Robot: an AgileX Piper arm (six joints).
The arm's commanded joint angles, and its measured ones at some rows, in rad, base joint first. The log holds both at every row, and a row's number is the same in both.
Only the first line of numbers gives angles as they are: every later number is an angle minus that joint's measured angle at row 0.
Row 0, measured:
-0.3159, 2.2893, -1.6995, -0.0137, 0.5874, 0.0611
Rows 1 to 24, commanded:
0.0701, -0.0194, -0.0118, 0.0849, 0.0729, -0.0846
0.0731, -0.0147, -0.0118, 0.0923, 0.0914, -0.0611
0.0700, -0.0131, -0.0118, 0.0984, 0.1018, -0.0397
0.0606, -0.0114, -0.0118, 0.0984, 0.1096, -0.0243
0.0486, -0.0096, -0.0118, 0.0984, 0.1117, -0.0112
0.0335, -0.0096, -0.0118, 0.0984, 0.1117, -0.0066
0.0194, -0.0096, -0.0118, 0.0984, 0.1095, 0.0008
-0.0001, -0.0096, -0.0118, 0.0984, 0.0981, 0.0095
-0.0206, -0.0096, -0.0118, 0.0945, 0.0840, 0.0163
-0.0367, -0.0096, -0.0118, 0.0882, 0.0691, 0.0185
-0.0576, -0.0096, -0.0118, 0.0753, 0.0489, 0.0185
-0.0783, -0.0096, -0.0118, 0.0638, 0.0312, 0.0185
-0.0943, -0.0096, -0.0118, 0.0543, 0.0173, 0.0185
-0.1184, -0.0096, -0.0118, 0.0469, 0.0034, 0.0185
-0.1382, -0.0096, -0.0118, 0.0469, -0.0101, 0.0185
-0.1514, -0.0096, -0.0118, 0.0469, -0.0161, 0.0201
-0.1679, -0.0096, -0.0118, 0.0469, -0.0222, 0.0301
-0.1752, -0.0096, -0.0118, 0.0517, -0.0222, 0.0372
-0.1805, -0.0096, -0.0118, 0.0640, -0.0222, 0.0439
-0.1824, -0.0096, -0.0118, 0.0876, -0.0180, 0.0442
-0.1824, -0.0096, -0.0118, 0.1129, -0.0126, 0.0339
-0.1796, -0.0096, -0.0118, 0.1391, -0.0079, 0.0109
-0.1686, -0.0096, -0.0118, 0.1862, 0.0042, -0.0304
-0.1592, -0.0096, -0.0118, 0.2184, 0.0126, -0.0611
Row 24, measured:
-0.1808, -0.0070, -0.0085, 0.1027, -0.0045, 0.0264
